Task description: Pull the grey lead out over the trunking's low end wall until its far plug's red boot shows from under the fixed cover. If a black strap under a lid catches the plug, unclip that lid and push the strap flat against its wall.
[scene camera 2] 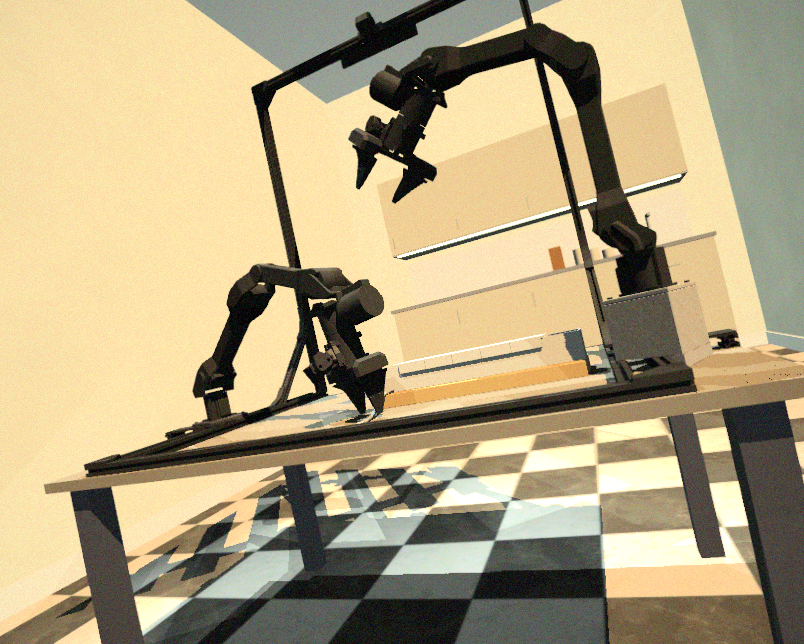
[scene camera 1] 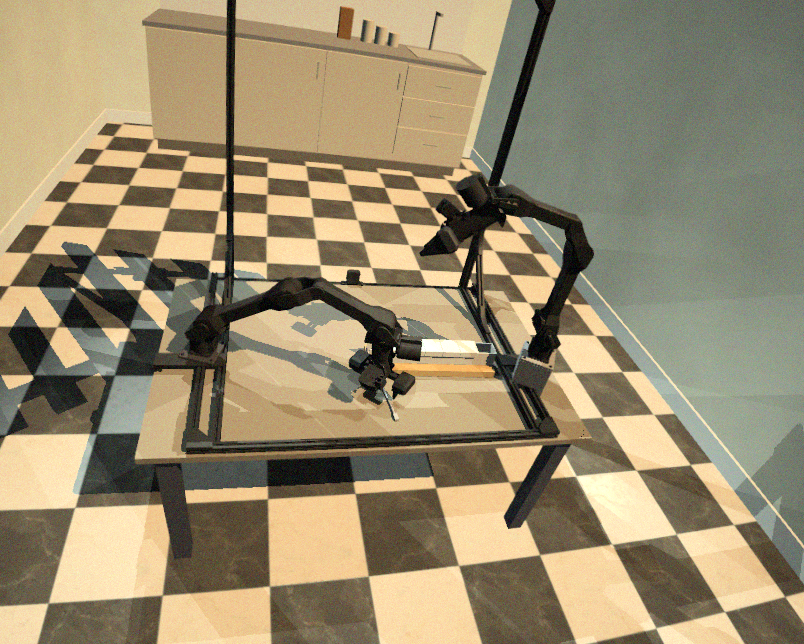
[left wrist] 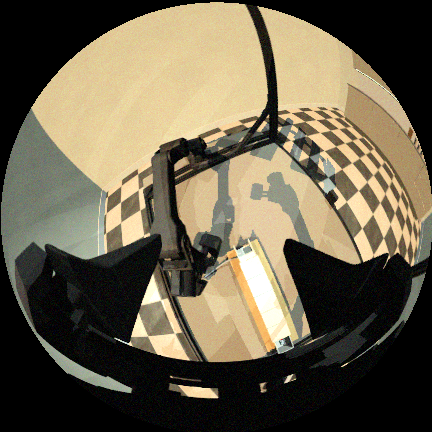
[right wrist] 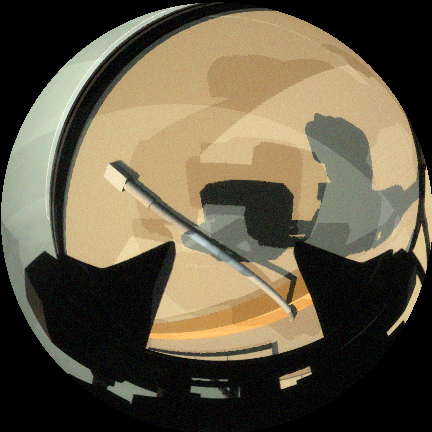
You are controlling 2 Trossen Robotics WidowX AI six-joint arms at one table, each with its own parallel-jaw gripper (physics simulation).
Labels:
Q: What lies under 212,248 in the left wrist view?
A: The right gripper.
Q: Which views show the left gripper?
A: Scene camera 2, scene camera 1 and the left wrist view only.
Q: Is the left gripper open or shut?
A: Open.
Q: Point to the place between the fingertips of the left gripper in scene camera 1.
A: At 422,251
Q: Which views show the right gripper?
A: Scene camera 2, scene camera 1, the left wrist view and the right wrist view: all of them.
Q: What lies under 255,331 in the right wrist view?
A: A trunking.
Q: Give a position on a trunking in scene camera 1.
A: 481,366

